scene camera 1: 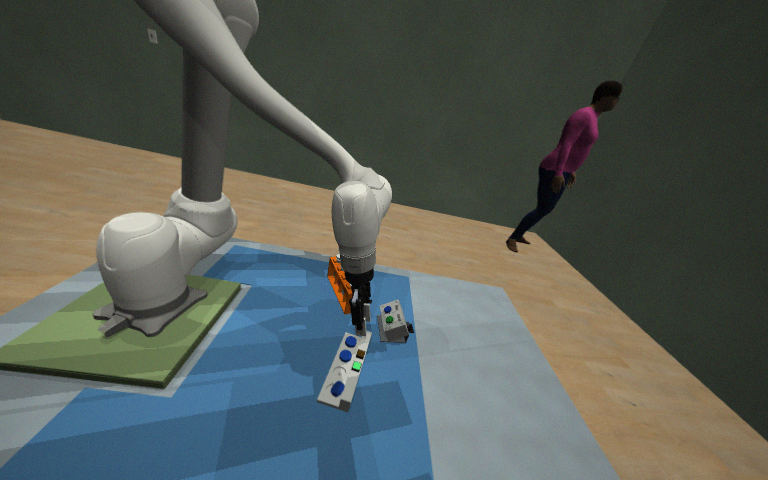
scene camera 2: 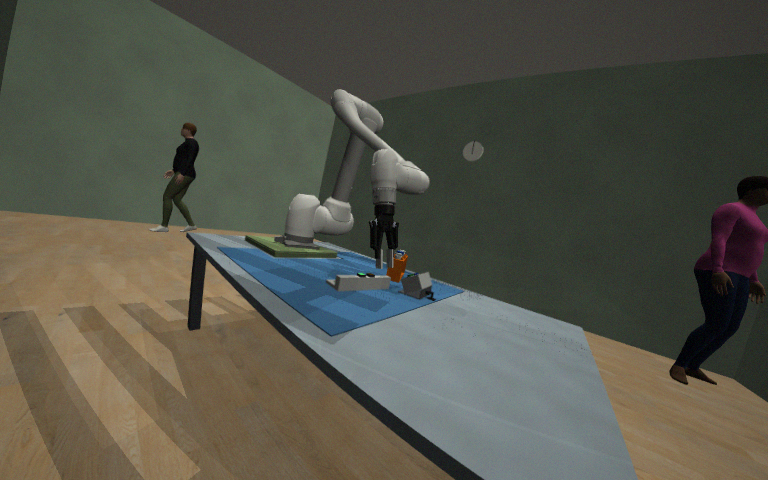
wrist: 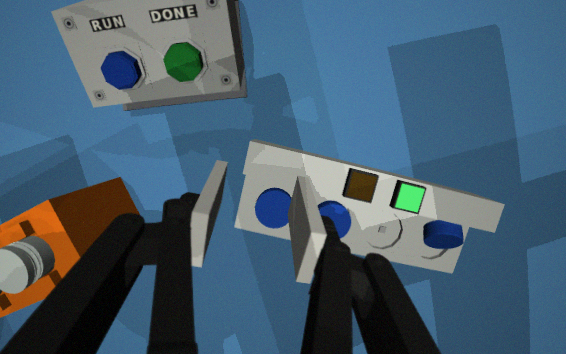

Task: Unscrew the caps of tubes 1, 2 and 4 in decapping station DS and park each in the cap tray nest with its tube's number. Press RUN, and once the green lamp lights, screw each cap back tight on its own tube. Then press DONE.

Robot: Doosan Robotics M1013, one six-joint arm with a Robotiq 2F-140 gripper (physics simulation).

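Frame: origin at the arm's base, x back, y left, z down, level; centimetres.
Seen in the pictures: gripper, between the fingertips: [scene camera 1: 363, 327] [scene camera 2: 384, 268] [wrist: 258, 189]; arm's base, origin of its link: [scene camera 1: 156, 304] [scene camera 2: 297, 244].
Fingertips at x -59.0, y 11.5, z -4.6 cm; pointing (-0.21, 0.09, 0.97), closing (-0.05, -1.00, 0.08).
Offsets run from my fingertips to a thing's middle. Level surfaces: height alone.
The orange station @(dy +20.0, dx +13.0, dz +2.1 cm) [scene camera 1: 339, 288] [scene camera 2: 398, 268] [wrist: 100, 210] stands beside my gripper; a pale, capless tube top @(dz -4.7 cm) [wrist: 14, 274] shows in it in the wrist view, the others hidden or too small to tell. The pale cap tray @(dy -9.5, dx +1.1, dz +4.6 cm) [scene camera 1: 350, 382] [scene camera 2: 362, 283] [wrist: 275, 157] holds three blue caps; the end cap @(dy -17.2, dx +1.1, dz +4.9 cm) [scene camera 1: 337, 388] [wrist: 443, 234] looks tilted or raised, and the nest next to it is empty. The green lamp @(dy -11.4, dx -1.8, dz +1.9 cm) [scene camera 1: 356, 366] [wrist: 409, 197] is lit, the amber lamp @(dy -7.4, dx -1.7, dz +1.9 cm) [scene camera 1: 360, 353] [wrist: 361, 185] dark. My gripper [scene camera 1: 360, 328] [scene camera 2: 385, 266] [wrist: 258, 189] is open and empty, above the tray's near end.
The grey button box @(dy +10.0, dx -8.5, dz +3.0 cm) [scene camera 1: 399, 328] [scene camera 2: 417, 284] carries the blue RUN button @(dy +11.4, dx -5.6, dz +0.8 cm) [scene camera 1: 387, 309] [wrist: 120, 70] and the green DONE button @(dy +7.1, dx -7.2, dz +0.8 cm) [scene camera 1: 389, 319] [wrist: 183, 61], close beyond the tray's end. The arm's base stands on a green plate [scene camera 1: 169, 362] [scene camera 2: 271, 247]. Two people stand away from the table.
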